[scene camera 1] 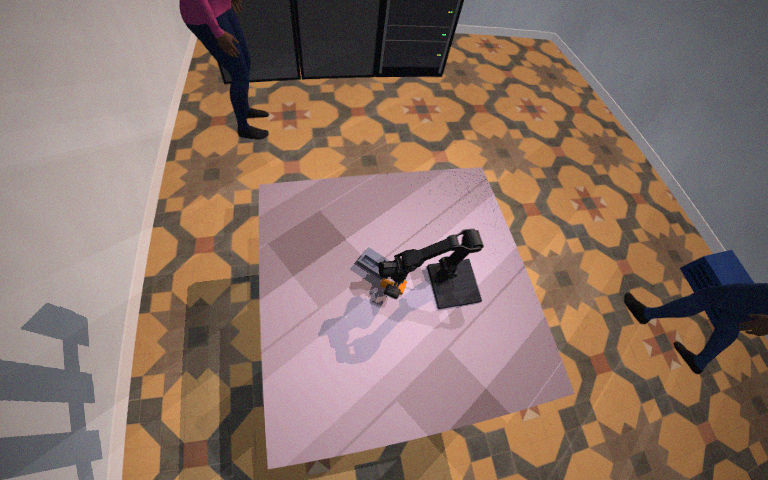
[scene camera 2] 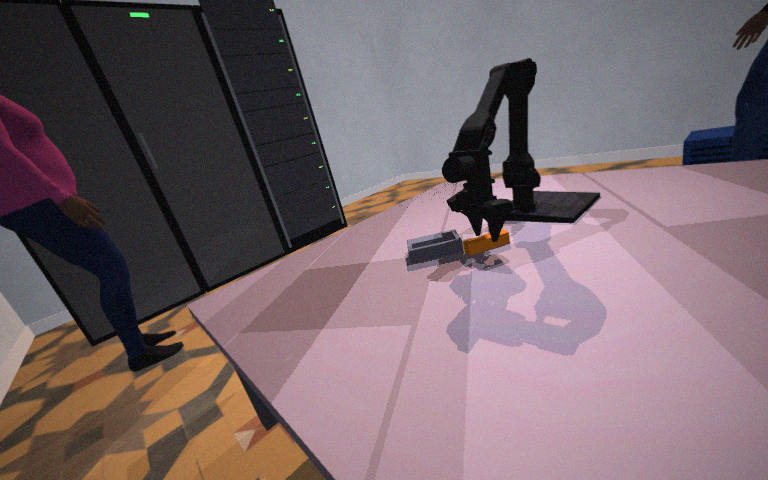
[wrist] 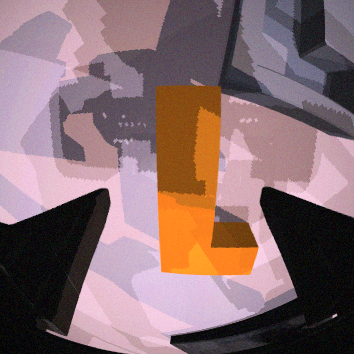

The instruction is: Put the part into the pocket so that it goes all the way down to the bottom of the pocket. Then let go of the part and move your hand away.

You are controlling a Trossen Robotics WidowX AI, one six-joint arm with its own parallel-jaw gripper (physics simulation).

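Places are measured from the arm's base along level axes (x ahead, y left, z up), in centimetres.
Pixels of known places: gripper, fingertip midpoint: [scene camera 1: 392,285] [scene camera 2: 486,238] [wrist: 186,195]; arm's base at its link origin: [scene camera 1: 444,273] [scene camera 2: 523,205] [wrist: 294,334].
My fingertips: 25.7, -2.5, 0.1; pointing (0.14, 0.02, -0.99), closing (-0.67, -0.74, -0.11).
Ahead of a thing's pixels: the offset from my fingertips to its top centre, as dx, dy, dz. Level surfaces: height alone.
The orange L-shaped part @(-1.0, -1.2, +0.5) [scene camera 1: 402,286] [scene camera 2: 485,243] [wrist: 185,150] is outside the pocket, low over the table top, close beside the grey block @(+3.5, -13.4, +1.1) [scene camera 1: 360,264] [scene camera 2: 447,250] [wrist: 252,50]. I cannot tell if it rests fully on the table. In the wrist view its long bar points up the view and its short foot points right. The L-shaped pocket in the top of the block looks empty; the block shows at the upper right in the wrist view. My gripper [scene camera 2: 487,236] [wrist: 186,195] is open, with one finger on each side of the part and a gap to both fingers.
The arm's black base plate [scene camera 1: 467,294] [scene camera 2: 572,204] stands on the pink table top @(dz -2.5) [scene camera 1: 317,396] [scene camera 2: 339,384] behind the part in the second scene view. Shadows of the arm fall across the table. Two people and dark cabinets [scene camera 1: 339,39] [scene camera 2: 158,141] stand away from the table.
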